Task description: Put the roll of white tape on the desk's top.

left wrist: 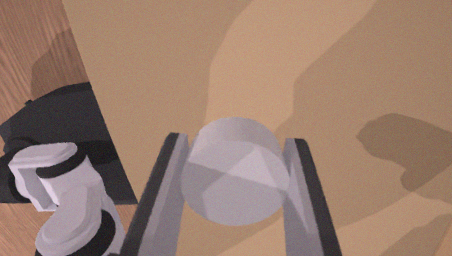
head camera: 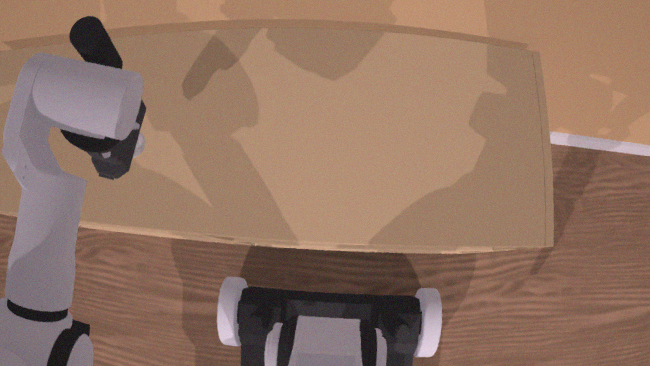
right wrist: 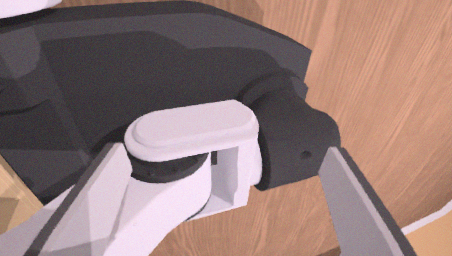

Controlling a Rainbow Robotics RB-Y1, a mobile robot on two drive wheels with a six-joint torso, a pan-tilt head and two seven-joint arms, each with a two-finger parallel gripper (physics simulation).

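Where they show: left gripper, fingertip midpoint: point(left wrist: 235, 149); right gripper, fingertip midpoint: point(right wrist: 225, 158); robot's base at its link origin: point(head camera: 330, 315).
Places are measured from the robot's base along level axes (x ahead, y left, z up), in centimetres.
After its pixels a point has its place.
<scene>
The roll of white tape point(head camera: 141, 145) @(z 71.2, x 31.1, y 29.0 cm) point(left wrist: 235, 180) @(z 72.2, x 31.6, y 31.5 cm) shows as a pale, round, solid-looking end face. My left gripper point(head camera: 117, 161) point(left wrist: 235, 149) @(z 70.3, x 31.6, y 31.7 cm) is shut on it, with one finger on each side. In the left wrist view the roll is held above a wide tan top point(head camera: 360, 150) @(z 61.1, x 34.2, y -3.3 cm) point(left wrist: 145, 55) @(z 61.1, x 24.9, y 35.2 cm). In the head view most of the roll is hidden behind the left gripper. Whether the tan top is the desk's cannot be told. My right gripper point(right wrist: 225, 158) @(z 48.1, x -26.0, y -22.0 cm) is open and empty, and the tape does not show in its view.
The robot's dark base point(left wrist: 65, 115) @(z 16.9, x -24.5, y 15.9 cm) point(right wrist: 150, 75) @(z 16.9, x -22.2, y -12.7 cm) stands by the near edge of the tan top, on a brown wood floor point(head camera: 500, 300) @(z 0.0, x 5.1, y -53.3 cm) point(right wrist: 375, 75) @(z 0.1, x -103.0, y 3.9 cm). A white strip point(head camera: 600, 144) @(z 6.3, x 57.2, y -90.6 cm) runs along the floor at the right. Arm shadows lie over the top.
</scene>
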